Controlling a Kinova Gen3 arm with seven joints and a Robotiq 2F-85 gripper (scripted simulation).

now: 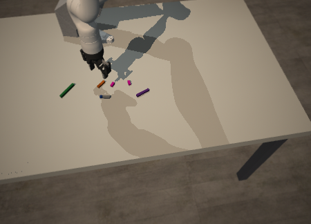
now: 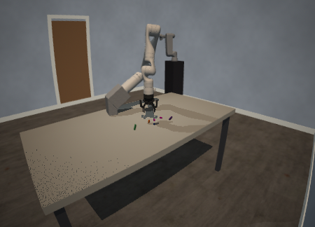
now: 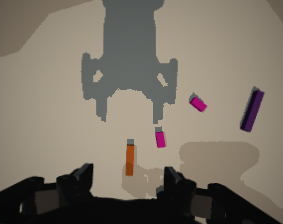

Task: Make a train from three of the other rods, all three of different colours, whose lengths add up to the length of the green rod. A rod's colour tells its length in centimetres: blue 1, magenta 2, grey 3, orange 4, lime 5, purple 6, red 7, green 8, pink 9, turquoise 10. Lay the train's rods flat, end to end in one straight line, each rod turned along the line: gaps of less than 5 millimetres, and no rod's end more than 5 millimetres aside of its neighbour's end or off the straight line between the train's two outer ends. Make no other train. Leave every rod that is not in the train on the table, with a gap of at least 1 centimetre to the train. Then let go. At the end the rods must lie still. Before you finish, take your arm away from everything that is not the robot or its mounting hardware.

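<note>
Right now my hand is 80 mm above the orange rod. Also, from my hand: grey rod: 80 mm below, 70 mm ahead, 30 mm to the left; green rod: 140 mm to the right, 80 mm below, 40 mm ahead; blue rod: 80 mm below, 70 mm ahead.
</note>
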